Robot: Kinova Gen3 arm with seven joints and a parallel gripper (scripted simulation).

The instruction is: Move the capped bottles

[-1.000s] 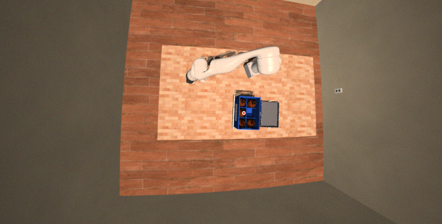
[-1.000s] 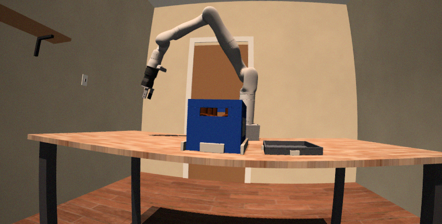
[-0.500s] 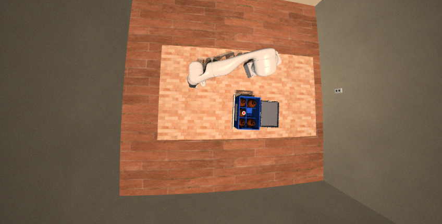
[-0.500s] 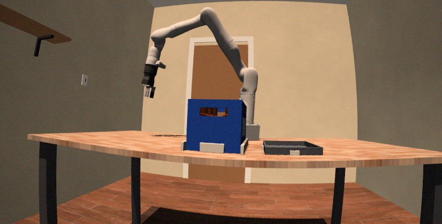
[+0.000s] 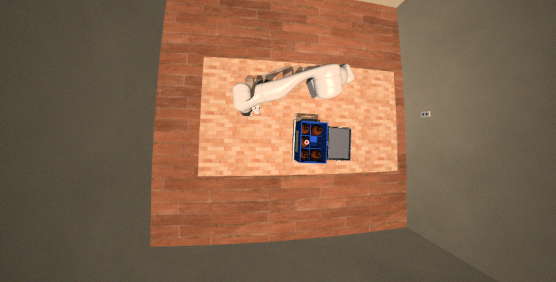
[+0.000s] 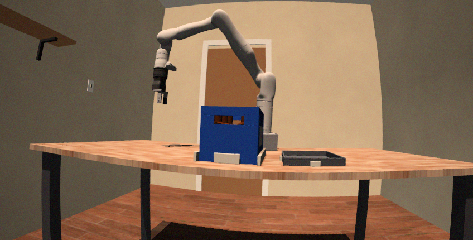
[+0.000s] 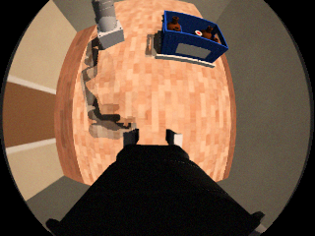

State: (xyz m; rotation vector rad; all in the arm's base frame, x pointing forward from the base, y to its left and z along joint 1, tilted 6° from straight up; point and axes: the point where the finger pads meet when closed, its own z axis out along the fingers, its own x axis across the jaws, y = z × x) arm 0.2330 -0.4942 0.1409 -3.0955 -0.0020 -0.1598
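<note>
Right now my hand is 170 mm short of the glass bottle, 370 mm to the right of it and 150 mm above it. The rest, counted from my hand: blue crate (160 mm ahead, 420 mm to the left, 150 mm below); then grey tray (170 mm ahead, 680 mm to the left, 220 mm below).
</note>
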